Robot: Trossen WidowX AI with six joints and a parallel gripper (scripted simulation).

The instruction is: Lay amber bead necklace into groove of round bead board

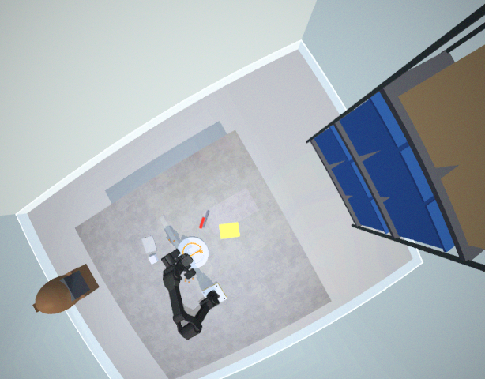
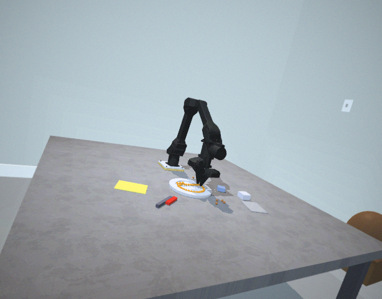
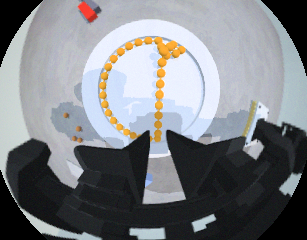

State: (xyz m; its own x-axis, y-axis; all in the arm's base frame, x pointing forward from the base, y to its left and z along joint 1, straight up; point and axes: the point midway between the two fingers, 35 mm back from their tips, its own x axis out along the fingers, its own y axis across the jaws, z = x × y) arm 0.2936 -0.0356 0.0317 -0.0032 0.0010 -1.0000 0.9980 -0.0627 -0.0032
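My gripper tip is now 50 mm to the left of the round white bead board and 10 mm above it. Also, from my gripper tip: white block 180 mm to the left, 140 mm ahead; then blue block 110 mm to the left, 40 mm ahead, 10 mm below; then grey tool 240 mm to the right, 110 mm ahead, 10 mm below.
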